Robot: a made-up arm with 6 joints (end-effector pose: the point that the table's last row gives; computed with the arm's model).
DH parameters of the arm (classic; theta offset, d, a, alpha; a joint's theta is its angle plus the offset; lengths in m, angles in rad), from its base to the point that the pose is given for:
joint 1: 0 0.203 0 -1.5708
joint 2: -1.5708 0 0.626 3.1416
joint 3: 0 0 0 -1.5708
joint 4: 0 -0.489 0 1.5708
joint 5: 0 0.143 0 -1.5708
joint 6: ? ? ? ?
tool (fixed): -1.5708 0 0 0
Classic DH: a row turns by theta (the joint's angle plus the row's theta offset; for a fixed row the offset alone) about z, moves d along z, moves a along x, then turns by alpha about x.
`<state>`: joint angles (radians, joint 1 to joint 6).
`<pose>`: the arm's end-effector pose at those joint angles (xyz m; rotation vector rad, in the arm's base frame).
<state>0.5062 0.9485 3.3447 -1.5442 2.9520 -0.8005</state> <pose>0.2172 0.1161 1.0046 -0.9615 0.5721 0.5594</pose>
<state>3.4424 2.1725 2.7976 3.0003 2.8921 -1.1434</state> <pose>-0.8184 -0.4021 0.1511 0.7906 0.9000 -0.2034</pose>
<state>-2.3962 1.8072 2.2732 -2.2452 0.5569 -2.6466</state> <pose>-0.7445 -0.8087 0.1763 -0.3790 1.7126 -2.3561</pose>
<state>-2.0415 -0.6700 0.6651 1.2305 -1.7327 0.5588</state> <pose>0.1414 0.3832 1.2006 -0.4352 -1.1363 2.8191</pose>
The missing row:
joint 6: 1.5708 0 0 1.5708
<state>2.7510 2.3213 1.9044 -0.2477 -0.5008 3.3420</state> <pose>-0.7709 0.4673 -0.4540 0.3155 2.2289 -0.2953</pose>
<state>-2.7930 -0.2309 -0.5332 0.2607 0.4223 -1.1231</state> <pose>-0.3616 0.0156 0.7020 0.1328 -1.1639 -2.4165</pose>
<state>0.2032 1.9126 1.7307 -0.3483 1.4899 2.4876</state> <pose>1.0672 0.0826 -0.1433 -1.7340 -0.3549 -1.4254</pose>
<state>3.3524 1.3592 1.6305 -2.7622 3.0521 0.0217</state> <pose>-1.0453 -0.3595 0.4145 0.3193 0.3928 0.1755</pose>
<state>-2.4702 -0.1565 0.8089 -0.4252 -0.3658 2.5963</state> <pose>-0.2605 -0.0406 1.1899 1.4045 -2.1955 1.3895</pose>
